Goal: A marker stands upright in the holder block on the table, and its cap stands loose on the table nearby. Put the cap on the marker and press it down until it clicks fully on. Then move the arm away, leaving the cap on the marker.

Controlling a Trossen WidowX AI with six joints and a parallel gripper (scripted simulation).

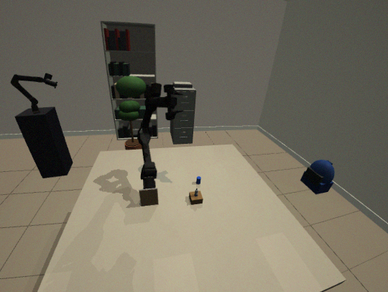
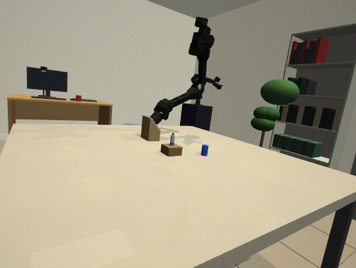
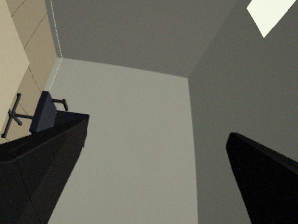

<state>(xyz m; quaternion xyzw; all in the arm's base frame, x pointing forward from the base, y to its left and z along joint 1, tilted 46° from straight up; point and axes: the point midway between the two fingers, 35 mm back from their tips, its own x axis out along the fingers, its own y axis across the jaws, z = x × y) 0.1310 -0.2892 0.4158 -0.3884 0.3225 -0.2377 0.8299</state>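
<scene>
My gripper tip is now 14 cm short of the blue cap, 1 cm to the right of it and 56 cm above it. Round my gripper tip: brown holder block 6 cm ahead, 14 cm to the right, 56 cm below.
</scene>
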